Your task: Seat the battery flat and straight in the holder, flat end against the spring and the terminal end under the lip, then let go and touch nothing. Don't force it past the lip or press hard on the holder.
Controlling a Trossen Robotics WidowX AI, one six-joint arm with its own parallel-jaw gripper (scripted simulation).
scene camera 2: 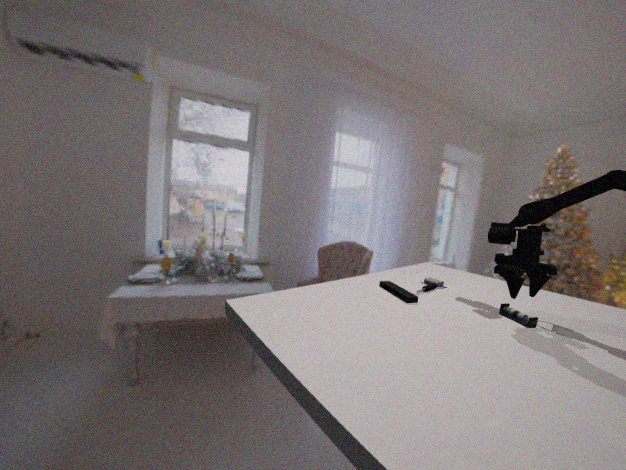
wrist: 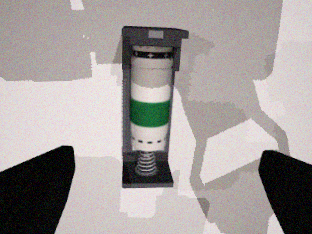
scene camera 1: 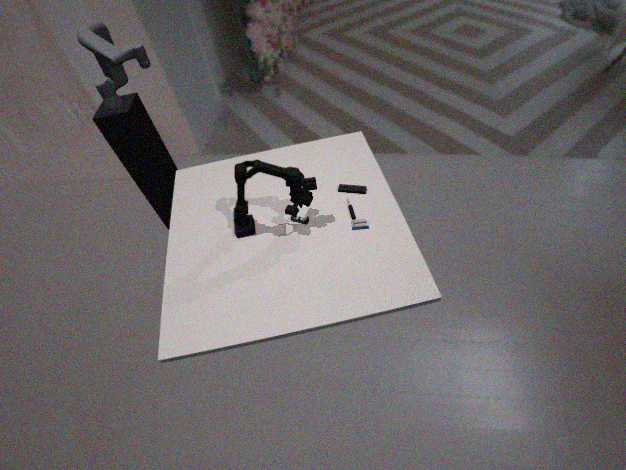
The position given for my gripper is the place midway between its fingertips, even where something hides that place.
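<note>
My gripper (scene camera 2: pixel 522 297) is open and holds nothing; the same gripper (wrist: pixel 170 160) is visible there too. A battery (wrist: pixel 151 66) is also present.
</note>
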